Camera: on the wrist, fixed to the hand. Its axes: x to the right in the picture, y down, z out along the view.
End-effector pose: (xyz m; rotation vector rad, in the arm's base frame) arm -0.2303 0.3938 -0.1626 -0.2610 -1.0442 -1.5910
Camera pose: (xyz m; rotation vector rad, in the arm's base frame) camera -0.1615 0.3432 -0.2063 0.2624 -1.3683 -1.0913
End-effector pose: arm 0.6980 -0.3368 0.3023 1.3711 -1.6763 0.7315
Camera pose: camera 0.6838 -0.2468 0.3326 1.6479 -1.4285 1.4960
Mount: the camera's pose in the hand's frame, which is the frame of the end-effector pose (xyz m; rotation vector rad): -0.0165 0.0368 -0.0871 0.6730 0.1433 0.0789
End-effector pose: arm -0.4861 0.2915 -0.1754 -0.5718 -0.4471 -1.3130
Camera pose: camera -0.4546 0.2556 -0.2586 0.0661 -0.6974 -1.0343
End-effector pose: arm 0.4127 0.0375 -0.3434 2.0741 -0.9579 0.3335
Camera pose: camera 0.3825 0.0985 -0.2757 2.5619 -0.9197 0.9372
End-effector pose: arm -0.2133 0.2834 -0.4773 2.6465 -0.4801 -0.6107
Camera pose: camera -0.1947 0.2829 -0.3831 -2.8125 0.7503 0.2191
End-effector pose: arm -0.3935 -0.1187 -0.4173 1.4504 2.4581 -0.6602
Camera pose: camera -0.3496 -0.0746 -0.3443 -1.6022 -2.0521 1.3126
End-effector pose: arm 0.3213 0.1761 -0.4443 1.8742 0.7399 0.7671
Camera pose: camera 0.2505 0.1966 -0.3829 2.4758 1.1188 0.7638
